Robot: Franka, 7 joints.
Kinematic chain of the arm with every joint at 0, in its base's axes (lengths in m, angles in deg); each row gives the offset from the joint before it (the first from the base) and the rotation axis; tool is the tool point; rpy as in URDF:
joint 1: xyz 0 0 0.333 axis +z
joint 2: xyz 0 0 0 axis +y
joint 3: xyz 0 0 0.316 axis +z
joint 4: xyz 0.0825 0 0 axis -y
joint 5: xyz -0.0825 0 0.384 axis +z
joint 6: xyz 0 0 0 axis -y
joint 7: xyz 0.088 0 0 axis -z
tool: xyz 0 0 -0.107 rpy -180 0 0
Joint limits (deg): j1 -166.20..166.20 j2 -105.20..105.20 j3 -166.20..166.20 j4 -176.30..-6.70 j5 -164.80..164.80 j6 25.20..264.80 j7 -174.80..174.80
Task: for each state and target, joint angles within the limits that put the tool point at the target. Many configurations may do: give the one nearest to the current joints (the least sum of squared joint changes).
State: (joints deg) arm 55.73 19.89 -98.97 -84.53 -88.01 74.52 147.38
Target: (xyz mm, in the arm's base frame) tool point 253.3 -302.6 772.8
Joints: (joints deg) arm 56.91 31.32 -115.10 -98.49 -80.04 54.57 147.38
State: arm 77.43 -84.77 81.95 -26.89 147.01 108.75 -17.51
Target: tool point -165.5 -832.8 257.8
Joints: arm 90.14 -94.20 84.06 -23.70 148.34 115.08 -17.51
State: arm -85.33 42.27 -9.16 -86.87 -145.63 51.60 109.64
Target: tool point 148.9 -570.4 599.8
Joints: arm -69.42 21.31 2.24 -97.04 -143.61 33.57 109.64
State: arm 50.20 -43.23 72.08 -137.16 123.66 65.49 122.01
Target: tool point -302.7 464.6 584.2
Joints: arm 27.27 -35.69 70.05 -119.36 130.31 78.49 122.01
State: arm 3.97 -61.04 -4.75 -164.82 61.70 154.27 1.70
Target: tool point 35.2 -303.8 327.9
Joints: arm -39.74 -49.41 -40.85 -174.06 67.76 172.60 1.70
